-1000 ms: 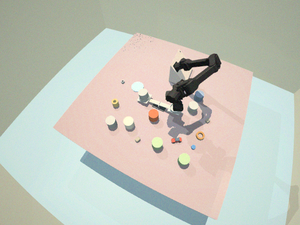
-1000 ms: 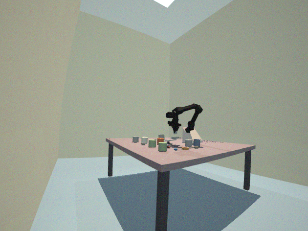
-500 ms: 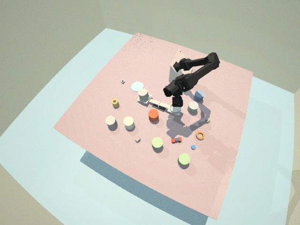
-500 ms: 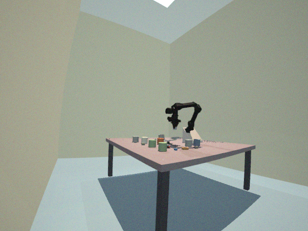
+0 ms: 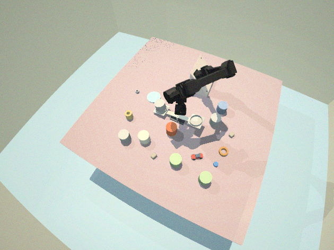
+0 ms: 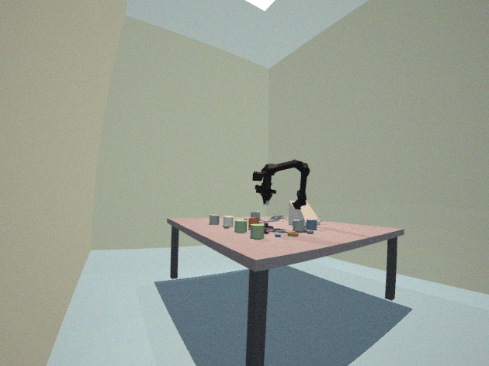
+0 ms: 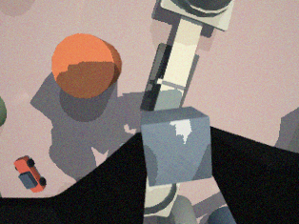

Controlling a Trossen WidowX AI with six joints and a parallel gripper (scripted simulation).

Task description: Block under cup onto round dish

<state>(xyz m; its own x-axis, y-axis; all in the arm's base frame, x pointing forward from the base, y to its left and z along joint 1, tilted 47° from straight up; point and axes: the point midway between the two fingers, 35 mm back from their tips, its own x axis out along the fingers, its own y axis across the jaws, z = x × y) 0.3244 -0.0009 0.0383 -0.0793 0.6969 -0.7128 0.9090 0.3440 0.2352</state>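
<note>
Now: gripper tip 90 mm past the round light-blue dish, 260 mm to the left of it and 160 mm above it. From my gripper tip the other things lie so: orange cup (90 mm ahead, 30 mm to the right, 130 mm below); toy car (170 mm ahead, 210 mm to the left, 150 mm below); pale grey cup (20 mm behind, 170 mm to the right, 100 mm below).
</note>
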